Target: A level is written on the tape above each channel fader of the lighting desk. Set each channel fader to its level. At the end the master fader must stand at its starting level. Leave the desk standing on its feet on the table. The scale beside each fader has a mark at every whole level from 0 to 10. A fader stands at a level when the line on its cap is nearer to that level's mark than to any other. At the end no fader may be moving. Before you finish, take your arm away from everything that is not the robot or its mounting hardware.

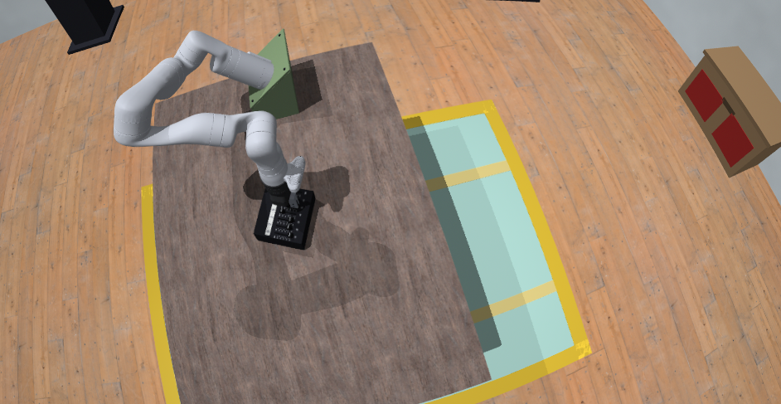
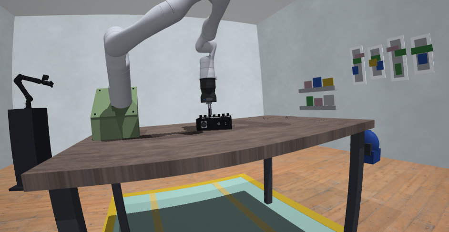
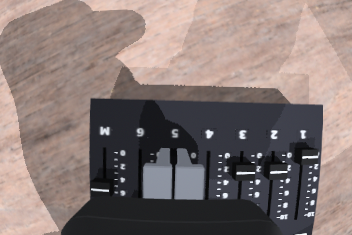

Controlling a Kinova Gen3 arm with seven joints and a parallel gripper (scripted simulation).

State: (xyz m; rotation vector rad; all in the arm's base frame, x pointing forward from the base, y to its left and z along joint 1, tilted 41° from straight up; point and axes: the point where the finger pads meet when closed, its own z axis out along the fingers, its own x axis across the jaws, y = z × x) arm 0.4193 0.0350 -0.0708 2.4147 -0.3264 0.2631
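The master fader cap lies 5 cm behind my hand and 2 cm below it.
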